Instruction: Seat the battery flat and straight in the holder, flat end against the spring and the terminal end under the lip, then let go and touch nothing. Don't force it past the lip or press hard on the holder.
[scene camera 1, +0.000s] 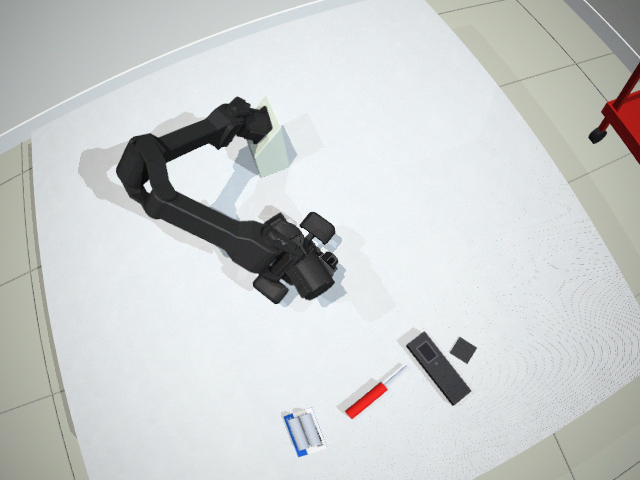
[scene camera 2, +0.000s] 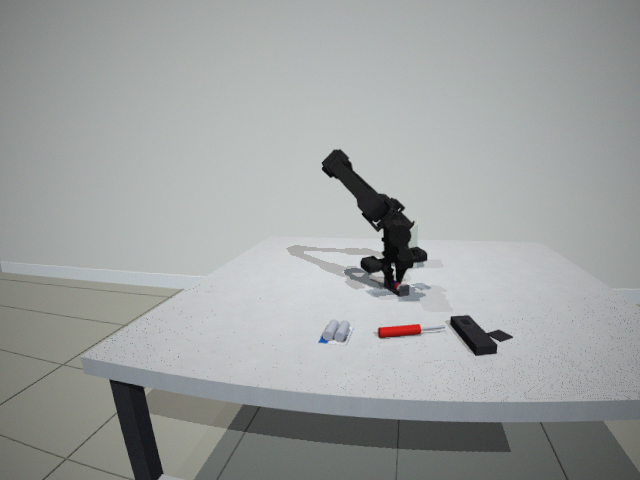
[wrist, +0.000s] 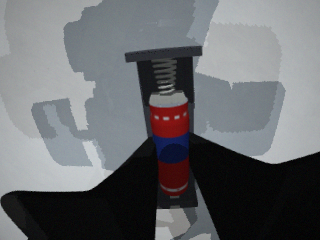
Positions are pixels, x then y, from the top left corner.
Labels:
my gripper: scene camera 1 298, 267; scene camera 2; wrist
same spot on my gripper: (wrist: 238, 190) = (scene camera 2: 392, 273)
same spot on black remote: (scene camera 2: 476, 339) = (scene camera 1: 450, 389)

